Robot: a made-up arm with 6 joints. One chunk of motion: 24 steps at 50 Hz.
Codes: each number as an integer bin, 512 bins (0 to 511) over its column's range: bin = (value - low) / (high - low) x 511, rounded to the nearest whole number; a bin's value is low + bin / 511 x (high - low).
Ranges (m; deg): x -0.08..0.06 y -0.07..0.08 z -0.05..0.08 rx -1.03..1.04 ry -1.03..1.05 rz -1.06..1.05
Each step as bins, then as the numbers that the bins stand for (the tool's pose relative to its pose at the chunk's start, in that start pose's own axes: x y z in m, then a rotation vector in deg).
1 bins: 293 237 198 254 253 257
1 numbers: 0.0003 -0.0004 0.0004 0.00 0.00 0.00
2 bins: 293 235 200 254 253 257
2 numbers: 0.0003 -0.0010 0.0009 0.00 0.00 0.00
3 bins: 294 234 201 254 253 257
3 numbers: 0.0005 -0.0013 0.0011 0.00 0.00 0.00
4 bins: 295 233 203 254 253 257
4 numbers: 0.0008 -0.0016 0.0016 0.00 0.00 0.00
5 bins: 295 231 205 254 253 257
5 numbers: 0.0008 -0.0022 0.0022 0.00 0.00 0.00
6 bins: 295 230 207 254 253 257
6 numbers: 0.0008 -0.0025 0.0027 0.00 0.00 0.00
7 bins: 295 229 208 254 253 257
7 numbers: 0.0008 -0.0028 0.0029 0.00 0.00 0.00
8 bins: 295 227 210 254 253 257
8 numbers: 0.0008 -0.0034 0.0034 0.00 0.00 0.00
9 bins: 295 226 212 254 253 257
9 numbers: 0.0008 -0.0037 0.0039 0.00 0.00 0.00
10 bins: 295 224 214 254 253 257
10 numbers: 0.0008 -0.0042 0.0044 0.00 0.00 0.00
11 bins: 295 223 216 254 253 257
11 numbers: 0.0008 -0.0045 0.0050 0.00 0.00 0.00
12 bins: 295 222 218 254 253 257
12 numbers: 0.0008 -0.0048 0.0055 0.00 0.00 0.00
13 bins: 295 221 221 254 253 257
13 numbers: 0.0008 -0.0051 0.0062 0.00 0.00 0.00
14 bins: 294 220 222 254 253 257
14 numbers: 0.0005 -0.0054 0.0065 0.00 0.00 0.00
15 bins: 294 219 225 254 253 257
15 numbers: 0.0005 -0.0057 0.0072 0.00 0.00 0.00
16 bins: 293 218 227 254 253 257
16 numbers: 0.0003 -0.0060 0.0077 0.00 0.00 0.00
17 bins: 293 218 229 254 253 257
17 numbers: 0.0003 -0.0060 0.0083 0.00 0.00 0.00
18 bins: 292 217 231 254 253 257
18 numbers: 0.0000 -0.0063 0.0088 0.00 0.00 0.00
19 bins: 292 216 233 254 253 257
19 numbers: 0.0000 -0.0066 0.0093 0.00 0.00 0.00
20 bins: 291 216 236 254 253 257
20 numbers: -0.0003 -0.0066 0.0100 0.00 0.00 0.00
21 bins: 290 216 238 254 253 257
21 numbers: -0.0005 -0.0066 0.0105 0.00 0.00 0.00
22 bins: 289 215 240 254 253 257
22 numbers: -0.0008 -0.0069 0.0111 0.00 0.00 0.00
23 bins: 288 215 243 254 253 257
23 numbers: -0.0011 -0.0069 0.0118 0.00 0.00 0.00
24 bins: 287 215 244 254 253 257
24 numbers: -0.0014 -0.0069 0.0121 0.00 0.00 0.00
